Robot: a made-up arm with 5 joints. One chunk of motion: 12 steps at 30 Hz.
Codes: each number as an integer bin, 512 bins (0 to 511) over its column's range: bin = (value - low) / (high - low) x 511, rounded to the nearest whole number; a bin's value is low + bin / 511 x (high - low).
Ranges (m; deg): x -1.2..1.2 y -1.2..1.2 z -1.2..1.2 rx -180..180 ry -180..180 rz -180..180
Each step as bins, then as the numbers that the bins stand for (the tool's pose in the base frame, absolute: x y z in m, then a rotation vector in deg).
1 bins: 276 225 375 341 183 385
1 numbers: 0.0963 -0.1432 0.5613 60.23 -51.08 91.23
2 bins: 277 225 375 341 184 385
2 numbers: 0.1010 -0.1432 0.5613 60.23 -50.37 91.23
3 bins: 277 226 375 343 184 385
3 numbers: 0.1010 -0.1386 0.5613 61.64 -50.37 91.23
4 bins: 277 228 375 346 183 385
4 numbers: 0.1010 -0.1292 0.5613 63.76 -51.08 91.23
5 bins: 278 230 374 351 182 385
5 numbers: 0.1057 -0.1198 0.5566 67.28 -51.78 91.23
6 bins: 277 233 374 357 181 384
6 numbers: 0.1010 -0.1057 0.5566 71.51 -52.49 90.53
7 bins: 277 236 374 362 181 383
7 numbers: 0.1010 -0.0916 0.5566 75.03 -52.49 89.82
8 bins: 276 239 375 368 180 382
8 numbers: 0.0963 -0.0775 0.5613 79.26 -53.19 89.12
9 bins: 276 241 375 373 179 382
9 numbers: 0.0963 -0.0681 0.5613 82.78 -53.89 89.12
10 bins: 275 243 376 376 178 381
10 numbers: 0.0916 -0.0587 0.5659 84.89 -54.60 88.41
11 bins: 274 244 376 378 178 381
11 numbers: 0.0869 -0.0540 0.5659 86.30 -54.60 88.41
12 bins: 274 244 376 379 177 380
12 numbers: 0.0869 -0.0540 0.5659 87.01 -55.30 87.71
